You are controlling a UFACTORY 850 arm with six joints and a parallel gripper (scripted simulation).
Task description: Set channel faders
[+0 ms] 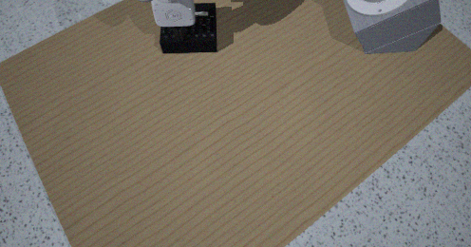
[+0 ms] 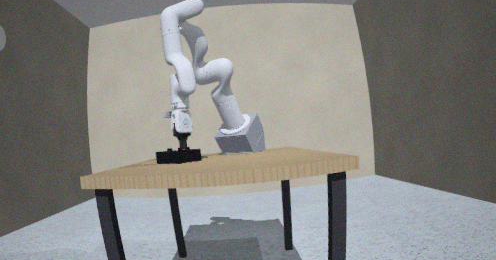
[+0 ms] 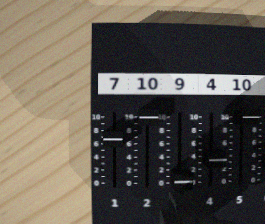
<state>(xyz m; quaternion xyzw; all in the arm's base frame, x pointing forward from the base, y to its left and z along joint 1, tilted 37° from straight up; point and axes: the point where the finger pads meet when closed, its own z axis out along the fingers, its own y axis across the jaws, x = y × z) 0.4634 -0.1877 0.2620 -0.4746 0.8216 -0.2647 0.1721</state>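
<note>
My hand is 4 cm past the fader 4, 2 cm to the left of it and 2 cm above it. From my hand the other things lie so: fader 1 (7 cm to the right, 2 cm below, 1 cm ahead); then fader 3 (2 cm to the right, 2 cm below, 1 cm behind); then fader 2 (7 cm to the right, 2 cm below, 2 cm behind).
</note>
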